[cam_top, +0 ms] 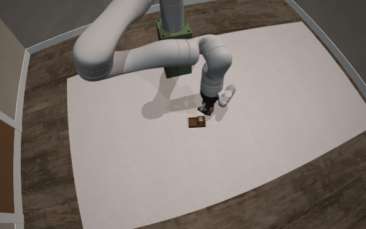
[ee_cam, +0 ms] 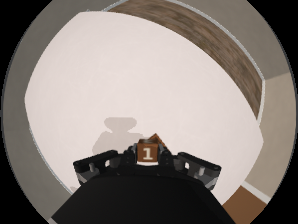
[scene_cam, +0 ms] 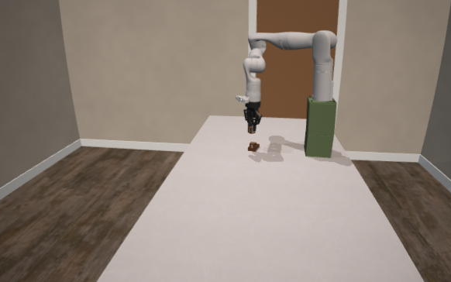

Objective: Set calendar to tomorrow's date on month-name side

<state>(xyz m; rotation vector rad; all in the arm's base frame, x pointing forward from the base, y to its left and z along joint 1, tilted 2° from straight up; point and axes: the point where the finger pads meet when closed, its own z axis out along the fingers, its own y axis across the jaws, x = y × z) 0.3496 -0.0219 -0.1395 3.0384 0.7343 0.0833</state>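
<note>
My gripper is now 1 cm past the cube, 2 cm to the left of it and 11 cm above it. Also, from my hand: brown tray 2 cm behind, 4 cm to the right, 12 cm below.
</note>
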